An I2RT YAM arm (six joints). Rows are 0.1 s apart.
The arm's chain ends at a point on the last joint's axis. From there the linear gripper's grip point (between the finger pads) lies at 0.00 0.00 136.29 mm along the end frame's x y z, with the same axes.
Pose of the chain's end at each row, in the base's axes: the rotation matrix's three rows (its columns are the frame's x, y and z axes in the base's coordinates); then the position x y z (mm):
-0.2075 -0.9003 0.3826; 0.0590 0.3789 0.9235; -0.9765 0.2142 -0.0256; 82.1 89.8 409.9
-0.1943 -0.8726 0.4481; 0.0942 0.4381 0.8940; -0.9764 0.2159 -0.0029; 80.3 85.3 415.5
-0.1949 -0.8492 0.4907; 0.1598 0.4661 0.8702; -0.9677 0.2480 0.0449; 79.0 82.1 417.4
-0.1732 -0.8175 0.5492; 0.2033 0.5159 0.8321; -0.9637 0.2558 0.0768; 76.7 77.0 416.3
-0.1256 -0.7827 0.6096; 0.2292 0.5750 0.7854; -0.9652 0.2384 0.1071; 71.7 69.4 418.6
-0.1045 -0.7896 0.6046; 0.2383 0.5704 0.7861; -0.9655 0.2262 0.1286; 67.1 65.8 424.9
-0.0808 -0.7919 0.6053; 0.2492 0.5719 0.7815; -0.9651 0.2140 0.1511; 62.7 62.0 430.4
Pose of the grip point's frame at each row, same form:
-0.2075 -0.9003 0.3826; 0.0590 0.3789 0.9235; -0.9765 0.2142 -0.0256; 134.2 215.7 406.4
-0.1943 -0.8726 0.4481; 0.0942 0.4381 0.8940; -0.9764 0.2159 -0.0029; 141.4 207.1 415.1
-0.1949 -0.8492 0.4907; 0.1598 0.4661 0.8702; -0.9677 0.2480 0.0449; 145.9 200.7 423.5
-0.1732 -0.8175 0.5492; 0.2033 0.5159 0.8321; -0.9637 0.2558 0.0768; 151.6 190.4 426.8
-0.1256 -0.7827 0.6096; 0.2292 0.5750 0.7854; -0.9652 0.2384 0.1071; 154.8 176.4 433.2
-0.1045 -0.7896 0.6046; 0.2383 0.5704 0.7861; -0.9655 0.2262 0.1286; 149.5 172.9 442.4
-0.0808 -0.7919 0.6053; 0.2492 0.5719 0.7815; -0.9651 0.2140 0.1511; 145.2 168.5 451.0

